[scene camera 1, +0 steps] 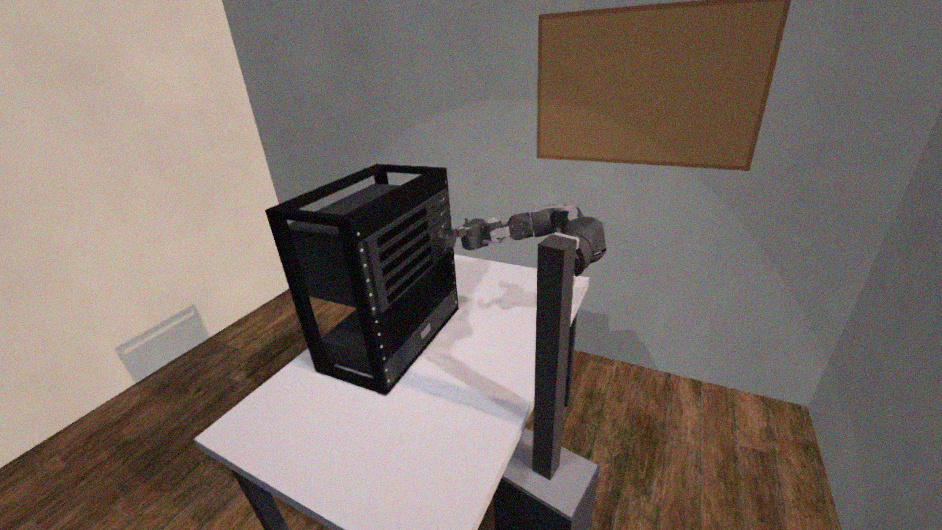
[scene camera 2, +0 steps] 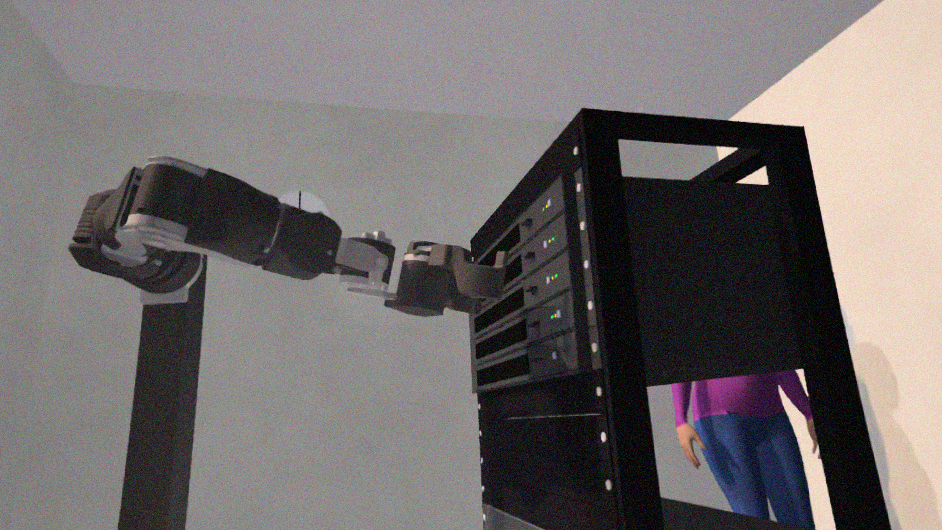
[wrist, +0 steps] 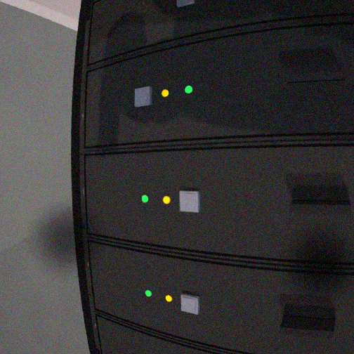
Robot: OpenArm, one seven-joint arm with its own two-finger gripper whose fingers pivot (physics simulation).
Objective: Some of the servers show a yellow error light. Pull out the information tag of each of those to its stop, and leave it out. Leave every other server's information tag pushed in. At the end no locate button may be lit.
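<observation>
The black rack (scene camera 1: 299,296) (scene camera 2: 622,329) holds several stacked servers. In the wrist view three servers each show a yellow light, (wrist: 165,93) (wrist: 166,200) (wrist: 168,298) beside a green light and a pale square locate button (wrist: 143,96) (wrist: 189,201) (wrist: 190,304). These buttons look unlit. Dark tabs (wrist: 320,192) (wrist: 309,317) (wrist: 312,65) show to their right; how far they stick out is hard to tell. In scene camera 2 the lowest server's button (scene camera 2: 554,355) shows no coloured light beside it. My gripper (scene camera 1: 449,237) (scene camera 2: 497,273) is open and empty, close before the servers' fronts.
The rack stands on a white table (scene camera 1: 368,448). The arm reaches in from its dark post (scene camera 1: 553,355) (scene camera 2: 161,395). A person in a purple top (scene camera 2: 741,395) stands behind the rack. A brown board (scene camera 1: 658,85) hangs on the wall.
</observation>
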